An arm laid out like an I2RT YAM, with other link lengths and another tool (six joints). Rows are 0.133 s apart.
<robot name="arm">
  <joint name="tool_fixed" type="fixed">
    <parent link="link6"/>
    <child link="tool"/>
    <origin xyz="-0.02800 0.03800 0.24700" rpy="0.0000 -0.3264 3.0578"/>
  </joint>
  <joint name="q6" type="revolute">
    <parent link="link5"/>
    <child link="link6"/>
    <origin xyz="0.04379 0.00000 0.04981" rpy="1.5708 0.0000 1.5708"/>
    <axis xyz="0 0 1"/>
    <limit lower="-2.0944" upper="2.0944"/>
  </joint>
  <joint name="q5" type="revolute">
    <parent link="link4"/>
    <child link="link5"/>
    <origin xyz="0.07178 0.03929 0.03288" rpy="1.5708 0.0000 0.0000"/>
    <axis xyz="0 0 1"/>
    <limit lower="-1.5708" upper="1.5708"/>
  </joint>
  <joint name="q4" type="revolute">
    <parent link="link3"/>
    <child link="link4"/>
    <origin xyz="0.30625 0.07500 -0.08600" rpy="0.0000 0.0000 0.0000"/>
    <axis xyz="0 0 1"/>
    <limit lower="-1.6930" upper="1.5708"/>
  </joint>
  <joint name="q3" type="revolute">
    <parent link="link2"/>
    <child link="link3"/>
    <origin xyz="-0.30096 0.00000 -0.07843" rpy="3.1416 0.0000 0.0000"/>
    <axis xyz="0 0 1"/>
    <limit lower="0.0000" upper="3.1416"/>
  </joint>
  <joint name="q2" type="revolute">
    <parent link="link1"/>
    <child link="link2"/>
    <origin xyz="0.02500 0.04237 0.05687" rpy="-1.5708 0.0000 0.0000"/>
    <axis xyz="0 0 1"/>
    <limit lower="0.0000" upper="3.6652"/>
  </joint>
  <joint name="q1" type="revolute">
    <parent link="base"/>
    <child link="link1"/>
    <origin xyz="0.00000 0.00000 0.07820" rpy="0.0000 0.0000 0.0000"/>
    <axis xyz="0 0 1"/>
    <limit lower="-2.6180" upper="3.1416"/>
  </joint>
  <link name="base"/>
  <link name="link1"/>
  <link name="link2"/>
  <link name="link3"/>
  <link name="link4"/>
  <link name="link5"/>
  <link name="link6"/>
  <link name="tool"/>
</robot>
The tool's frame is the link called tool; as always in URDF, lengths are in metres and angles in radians.
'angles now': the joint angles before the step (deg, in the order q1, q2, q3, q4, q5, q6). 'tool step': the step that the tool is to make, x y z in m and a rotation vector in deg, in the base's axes. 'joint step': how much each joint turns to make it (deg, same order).
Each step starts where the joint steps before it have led.
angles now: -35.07, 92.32, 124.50, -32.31, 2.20, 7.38
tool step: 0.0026, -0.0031, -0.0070, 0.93, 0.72, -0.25
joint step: 0.00, 0.96, 1.03, -1.21, 0.25, 0.35
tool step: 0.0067, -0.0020, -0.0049, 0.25, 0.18, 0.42
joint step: 0.00, 0.80, 0.06, 0.44, -0.42, 0.09
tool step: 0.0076, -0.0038, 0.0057, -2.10, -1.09, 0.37
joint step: 0.01, -0.05, -1.88, 3.97, -0.35, -1.10
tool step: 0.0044, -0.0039, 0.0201, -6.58, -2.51, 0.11
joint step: 0.00, -2.07, -6.00, 9.87, -0.36, -3.93
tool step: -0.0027, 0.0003, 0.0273, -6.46, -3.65, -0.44
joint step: 0.03, -2.29, -5.62, 10.11, -0.08, -3.23
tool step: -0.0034, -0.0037, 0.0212, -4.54, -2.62, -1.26
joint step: -0.03, -0.51, -2.34, 6.65, 0.59, -2.46
